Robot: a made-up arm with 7 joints.
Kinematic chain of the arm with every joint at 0, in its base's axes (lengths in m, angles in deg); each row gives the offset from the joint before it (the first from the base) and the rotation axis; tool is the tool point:
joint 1: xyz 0 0 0.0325 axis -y
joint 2: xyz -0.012 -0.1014 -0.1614 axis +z
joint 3: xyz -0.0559 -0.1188 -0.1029 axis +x
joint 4: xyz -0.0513 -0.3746 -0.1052 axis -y
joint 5: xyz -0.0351 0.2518 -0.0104 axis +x
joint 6: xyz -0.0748 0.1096 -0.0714 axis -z
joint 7: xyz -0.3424 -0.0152 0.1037 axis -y
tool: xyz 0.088 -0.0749 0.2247
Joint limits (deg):
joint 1: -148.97..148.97
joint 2: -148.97..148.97
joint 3: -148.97..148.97
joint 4: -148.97..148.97
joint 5: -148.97..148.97
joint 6: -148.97..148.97
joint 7: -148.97..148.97
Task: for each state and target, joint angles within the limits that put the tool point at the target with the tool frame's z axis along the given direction. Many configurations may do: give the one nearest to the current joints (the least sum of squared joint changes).
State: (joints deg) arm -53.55 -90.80 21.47 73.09 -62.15 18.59 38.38
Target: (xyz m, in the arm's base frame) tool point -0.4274 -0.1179 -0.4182 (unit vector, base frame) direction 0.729 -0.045 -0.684
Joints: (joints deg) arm -81.44 -100.41 49.45 86.86 -81.67 15.87 11.71
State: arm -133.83 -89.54 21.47 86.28 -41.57 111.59 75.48
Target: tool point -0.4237 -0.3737 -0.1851 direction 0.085 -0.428 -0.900
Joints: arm -113.71 -81.43 20.54 101.18 -52.81 93.16 71.44
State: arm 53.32 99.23 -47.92 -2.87 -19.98 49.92 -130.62
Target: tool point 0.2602 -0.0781 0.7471 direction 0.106 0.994 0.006
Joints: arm 101.71 139.22 -51.92 2.27 -16.94 14.34 -139.05
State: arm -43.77 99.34 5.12 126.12 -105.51 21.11 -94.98
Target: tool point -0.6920 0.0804 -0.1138 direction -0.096 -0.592 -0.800
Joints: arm -80.28 106.42 48.04 138.67 -106.58 10.52 -128.39
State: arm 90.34 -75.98 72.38 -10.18 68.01 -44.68 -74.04
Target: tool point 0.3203 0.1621 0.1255 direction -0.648 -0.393 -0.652
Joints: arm 88.72 -91.97 67.19 20.68 101.15 -39.61 -116.72
